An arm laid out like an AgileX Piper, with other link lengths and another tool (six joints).
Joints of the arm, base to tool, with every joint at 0 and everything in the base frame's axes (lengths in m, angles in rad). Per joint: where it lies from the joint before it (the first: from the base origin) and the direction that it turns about. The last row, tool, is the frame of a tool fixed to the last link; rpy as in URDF.
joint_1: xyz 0 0 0.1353 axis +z
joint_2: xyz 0 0 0 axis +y
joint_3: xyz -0.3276 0 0.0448 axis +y
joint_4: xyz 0.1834 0 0.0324 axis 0.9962 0 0.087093
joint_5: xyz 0 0 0 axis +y
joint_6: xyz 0.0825 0 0.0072 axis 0.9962 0 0.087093
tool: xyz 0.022 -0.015 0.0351 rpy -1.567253 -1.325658 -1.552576
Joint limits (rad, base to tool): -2.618..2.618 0..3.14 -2.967..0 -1.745..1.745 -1.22..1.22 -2.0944..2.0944
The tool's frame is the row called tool.
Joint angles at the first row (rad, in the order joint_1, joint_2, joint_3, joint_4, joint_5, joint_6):
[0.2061 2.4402 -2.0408 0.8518 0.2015 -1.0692]
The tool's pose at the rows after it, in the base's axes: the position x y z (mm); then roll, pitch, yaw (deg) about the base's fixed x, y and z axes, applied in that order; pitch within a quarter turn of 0, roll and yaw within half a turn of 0:
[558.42, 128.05, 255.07, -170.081, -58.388, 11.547]
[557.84, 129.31, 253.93, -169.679, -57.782, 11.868]
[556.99, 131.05, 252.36, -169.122, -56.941, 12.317]
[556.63, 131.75, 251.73, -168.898, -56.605, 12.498]
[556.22, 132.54, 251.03, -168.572, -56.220, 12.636]
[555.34, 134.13, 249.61, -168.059, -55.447, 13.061]
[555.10, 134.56, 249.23, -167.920, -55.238, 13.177]
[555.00, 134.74, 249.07, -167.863, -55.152, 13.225]
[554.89, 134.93, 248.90, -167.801, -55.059, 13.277]
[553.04, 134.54, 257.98, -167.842, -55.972, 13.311]
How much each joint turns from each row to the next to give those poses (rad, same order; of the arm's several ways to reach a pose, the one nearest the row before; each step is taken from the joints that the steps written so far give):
[0.0000 0.0000 0.0000 0.0014 0.0227 0.0001]
[0.0000 0.0000 0.0000 0.0001 0.0161 -0.0001]
[0.0000 0.0000 0.0000 0.0000 0.0224 0.0000]
[0.0000 0.0000 0.0000 0.0001 0.0089 -0.0001]
[0.0000 0.0000 0.0000 0.0006 0.0103 0.0001]
[0.0000 0.0000 0.0001 0.0001 0.0206 0.0000]
[0.0000 0.0000 -0.0001 -0.0001 0.0057 0.0000]
[0.0000 0.0000 0.0000 0.0000 0.0023 0.0001]
[0.0000 0.0000 0.0000 0.0000 0.0025 -0.0001]
[0.0000 -0.0160 0.0001 0.0002 -0.0001 -0.0001]

